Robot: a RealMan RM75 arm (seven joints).
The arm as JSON. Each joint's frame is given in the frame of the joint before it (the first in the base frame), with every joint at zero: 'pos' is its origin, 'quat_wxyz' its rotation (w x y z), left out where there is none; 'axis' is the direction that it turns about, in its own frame. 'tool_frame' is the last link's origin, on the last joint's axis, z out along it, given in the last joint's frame.
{
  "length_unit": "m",
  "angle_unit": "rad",
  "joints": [
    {
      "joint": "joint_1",
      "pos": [
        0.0,
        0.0,
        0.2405
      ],
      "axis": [
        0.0,
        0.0,
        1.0
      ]
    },
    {
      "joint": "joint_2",
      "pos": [
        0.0,
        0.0,
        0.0
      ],
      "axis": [
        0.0,
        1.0,
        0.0
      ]
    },
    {
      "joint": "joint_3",
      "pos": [
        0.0,
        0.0,
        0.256
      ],
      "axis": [
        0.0,
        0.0,
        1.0
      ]
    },
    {
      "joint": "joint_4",
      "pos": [
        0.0,
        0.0,
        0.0
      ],
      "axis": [
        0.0,
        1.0,
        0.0
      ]
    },
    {
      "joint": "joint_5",
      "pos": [
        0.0,
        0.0,
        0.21
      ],
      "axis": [
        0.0,
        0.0,
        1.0
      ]
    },
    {
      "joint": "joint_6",
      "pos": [
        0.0,
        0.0,
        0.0
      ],
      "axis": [
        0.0,
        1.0,
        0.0
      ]
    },
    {
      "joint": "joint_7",
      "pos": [
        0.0,
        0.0,
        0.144
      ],
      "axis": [
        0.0,
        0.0,
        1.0
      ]
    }
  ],
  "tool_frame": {
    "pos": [
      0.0,
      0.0,
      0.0
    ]
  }
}
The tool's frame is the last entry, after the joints.
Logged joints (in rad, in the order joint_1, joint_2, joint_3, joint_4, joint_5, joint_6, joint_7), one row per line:
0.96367, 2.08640, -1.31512, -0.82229, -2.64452, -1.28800, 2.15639
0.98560, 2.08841, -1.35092, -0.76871, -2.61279, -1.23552, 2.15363
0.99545, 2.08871, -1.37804, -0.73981, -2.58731, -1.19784, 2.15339
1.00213, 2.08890, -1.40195, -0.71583, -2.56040, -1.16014, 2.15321
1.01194, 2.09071, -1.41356, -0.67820, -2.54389, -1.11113, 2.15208
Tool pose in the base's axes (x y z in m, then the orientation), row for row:
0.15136, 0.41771, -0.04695, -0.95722, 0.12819, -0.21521, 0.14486
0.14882, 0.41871, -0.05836, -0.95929, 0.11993, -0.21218, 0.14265
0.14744, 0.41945, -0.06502, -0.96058, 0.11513, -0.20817, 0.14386
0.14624, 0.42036, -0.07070, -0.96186, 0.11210, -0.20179, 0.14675
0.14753, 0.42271, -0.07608, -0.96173, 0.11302, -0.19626, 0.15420
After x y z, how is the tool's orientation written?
As a quaternion, x y z w.
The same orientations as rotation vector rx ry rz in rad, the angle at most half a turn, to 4 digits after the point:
-2.7580, 0.3693, -0.6201
-2.7674, 0.3460, -0.6121
-2.7692, 0.3319, -0.6001
-2.7684, 0.3226, -0.5808
-2.7566, 0.3239, -0.5625

